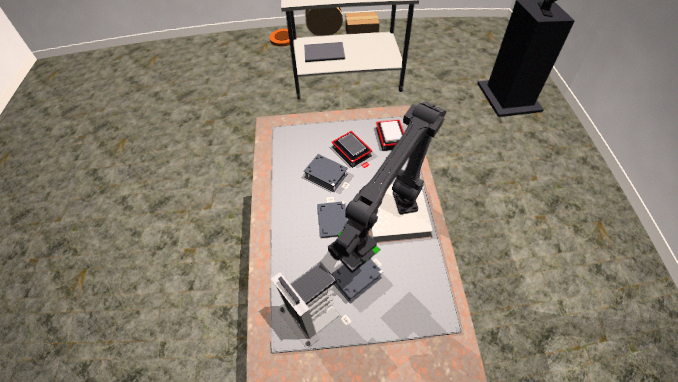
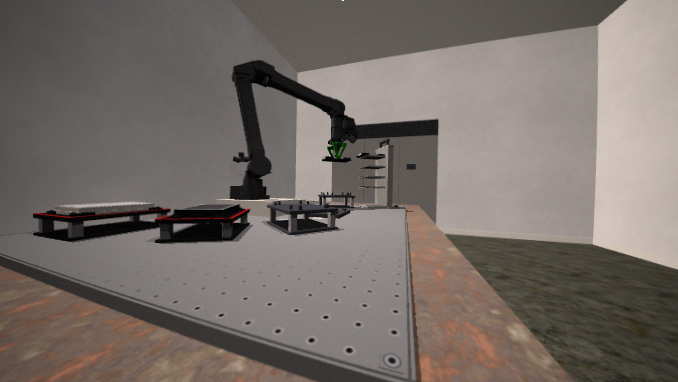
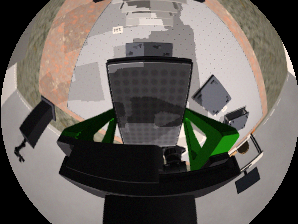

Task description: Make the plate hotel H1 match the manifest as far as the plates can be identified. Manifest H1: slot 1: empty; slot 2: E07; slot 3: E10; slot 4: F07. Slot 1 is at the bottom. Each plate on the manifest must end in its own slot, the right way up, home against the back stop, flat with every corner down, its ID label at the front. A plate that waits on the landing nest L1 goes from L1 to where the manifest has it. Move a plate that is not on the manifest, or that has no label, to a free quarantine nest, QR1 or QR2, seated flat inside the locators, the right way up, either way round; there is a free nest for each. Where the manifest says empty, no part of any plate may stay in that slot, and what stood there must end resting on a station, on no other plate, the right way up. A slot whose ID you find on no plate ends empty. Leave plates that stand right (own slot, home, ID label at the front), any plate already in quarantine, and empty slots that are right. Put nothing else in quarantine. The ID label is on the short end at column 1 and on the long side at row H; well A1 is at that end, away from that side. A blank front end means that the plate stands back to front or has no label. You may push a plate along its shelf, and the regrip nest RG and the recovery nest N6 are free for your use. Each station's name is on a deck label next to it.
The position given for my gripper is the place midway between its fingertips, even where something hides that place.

Note:
In view: my gripper (image 3: 149, 111), a dark plate (image 3: 149, 94), a dark plate (image 2: 203, 210), a dark plate (image 1: 318, 279) and a plate hotel H1 (image 2: 383, 196).

